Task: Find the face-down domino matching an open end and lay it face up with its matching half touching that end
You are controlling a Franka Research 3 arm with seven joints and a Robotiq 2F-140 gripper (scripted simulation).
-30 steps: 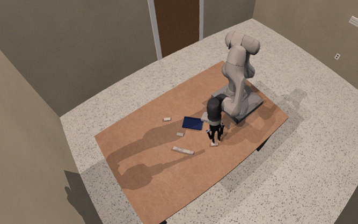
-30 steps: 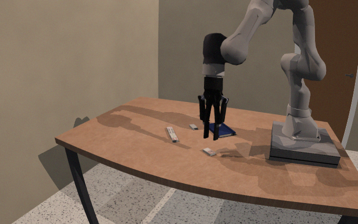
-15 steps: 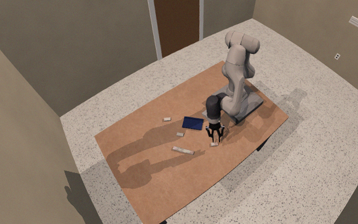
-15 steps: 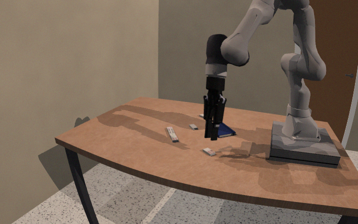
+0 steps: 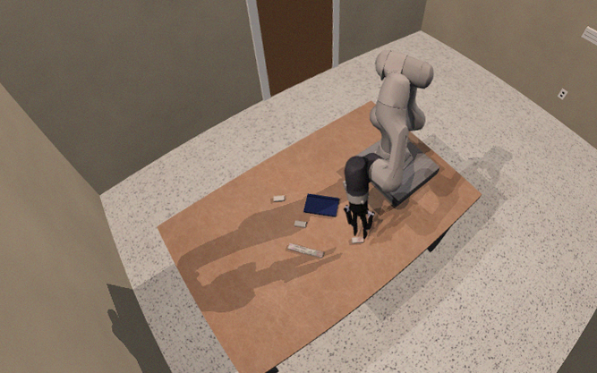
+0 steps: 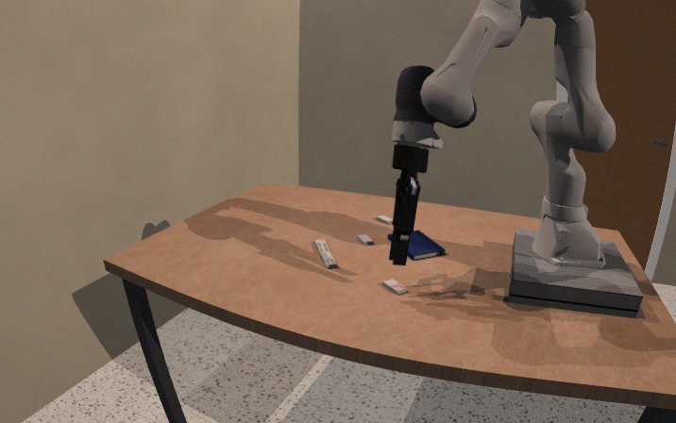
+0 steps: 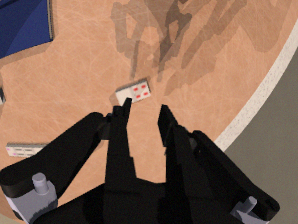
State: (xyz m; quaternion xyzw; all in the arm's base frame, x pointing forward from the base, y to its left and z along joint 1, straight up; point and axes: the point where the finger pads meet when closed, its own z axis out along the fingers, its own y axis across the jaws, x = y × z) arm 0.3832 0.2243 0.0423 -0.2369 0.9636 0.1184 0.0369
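My gripper is now 10 cm above the domino. From my hand the other things lie so: dark blue book: 3 cm ahead, 25 cm to the right, 9 cm below.
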